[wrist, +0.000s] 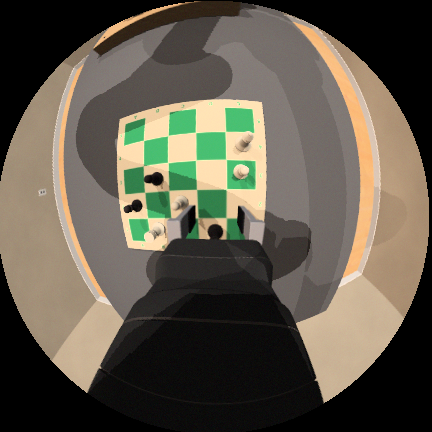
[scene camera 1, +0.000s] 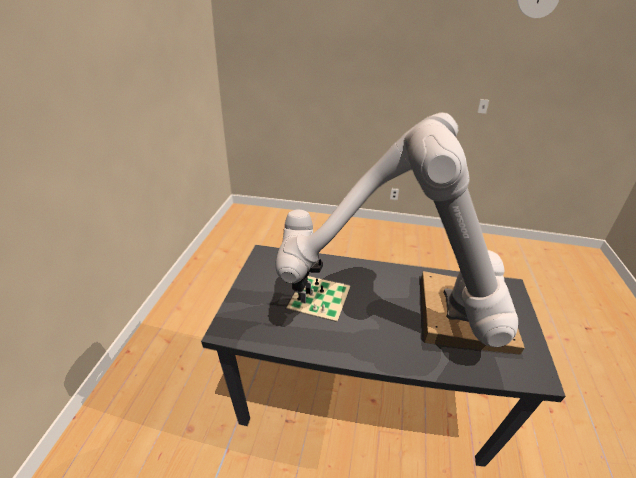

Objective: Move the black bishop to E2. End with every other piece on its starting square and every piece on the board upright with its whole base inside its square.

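Places are measured from the arm's base along level axes (x ahead, y left, z up), in metres.
Pixels of known places: gripper, between the fingertips: (wrist: 216,213) (scene camera 1: 305,298).
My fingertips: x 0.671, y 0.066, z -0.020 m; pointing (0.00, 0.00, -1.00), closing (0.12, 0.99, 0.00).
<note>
Behind a point stands the place of what it marks.
The board (scene camera 1: 329,317) @(x 0.556, y 0.136, z -0.037 m) (wrist: 121,150) @(x 0.560, y -0.067, z -0.037 m) lies on the table, its far-left part partly hidden by the arm in the scene view. A black piece (wrist: 215,231) @(x 0.695, y 0.062, z -0.023 m), seen from above and probably the black bishop, stands near D1; its base is hidden by the gripper. My gripper (scene camera 1: 305,292) @(x 0.671, y 0.066, z -0.020 m) (wrist: 216,213) @(x 0.671, y 0.066, z -0.020 m) is open and holds nothing. Its fingers are on either side of this piece in the wrist view; their height is hard to tell. The light square E2 (wrist: 241,199) @(x 0.660, y 0.100, z -0.038 m) shows no piece, close by the right finger. Two other black pieces (wrist: 154,178) @(x 0.618, y -0.006, z -0.024 m) (wrist: 134,206) @(x 0.649, y -0.046, z -0.025 m) stand at the left.
White pieces (wrist: 244,142) @(x 0.591, y 0.108, z -0.018 m) (wrist: 241,172) @(x 0.626, y 0.098, z -0.008 m) stand on the board's right column. Another white piece (wrist: 180,203) @(x 0.653, y 0.026, z -0.016 m) is close to the left finger, and one (wrist: 155,232) @(x 0.688, y -0.018, z -0.019 m) stands near the lower left. The robot's wooden base board (scene camera 1: 430,308) @(x 0.156, y 0.048, z 0.012 m) is at the table's right end.
</note>
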